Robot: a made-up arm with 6 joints.
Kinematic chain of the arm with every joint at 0, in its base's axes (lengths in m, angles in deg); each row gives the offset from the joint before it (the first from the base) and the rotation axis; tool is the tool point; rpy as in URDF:
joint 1: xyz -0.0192 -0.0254 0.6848 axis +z
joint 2: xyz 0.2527 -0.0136 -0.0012 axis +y
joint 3: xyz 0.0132 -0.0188 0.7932 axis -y
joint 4: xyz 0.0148 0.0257 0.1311 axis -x
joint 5: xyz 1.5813 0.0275 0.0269 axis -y
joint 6: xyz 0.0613 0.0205 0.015 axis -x
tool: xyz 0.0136 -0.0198 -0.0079 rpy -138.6 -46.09 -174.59
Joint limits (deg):
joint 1: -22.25..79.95
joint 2: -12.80..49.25
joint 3: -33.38..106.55
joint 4: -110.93..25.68
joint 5: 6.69..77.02
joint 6: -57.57..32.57
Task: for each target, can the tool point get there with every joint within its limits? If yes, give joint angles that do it. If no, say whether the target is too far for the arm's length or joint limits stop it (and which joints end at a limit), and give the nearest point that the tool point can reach.
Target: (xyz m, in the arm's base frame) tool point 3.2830 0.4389 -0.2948
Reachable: no: too far | nearest point 2.2616 0.2953 0.3252 | short by 1.203 m
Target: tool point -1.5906 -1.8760 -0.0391
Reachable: no: joint limits stop it (at a limit: joint 1, joint 2, joint 3, joint 4, joint 5, joint 6) | nearest point 1.0345 -0.5793 -0.3746 | short by 2.947 m
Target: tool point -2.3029 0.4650 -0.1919
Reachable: no: joint limits stop it (at a limit: joint 1, joint 2, joint 3, joint 4, joint 5, joint 6) | nearest point 0.1277 1.2374 -0.3882 | short by 2.558 m
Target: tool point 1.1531 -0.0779 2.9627
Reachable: yes | joints 0.48 17.25 77.13 -66.85 30.24 4.90
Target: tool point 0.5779 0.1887 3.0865
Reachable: yes | joints 19.59 -3.82 64.13 -14.76 39.18 -5.84
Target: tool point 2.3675 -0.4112 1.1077
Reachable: yes | joints -8.24 39.17 25.51 -48.19 47.67 -43.48
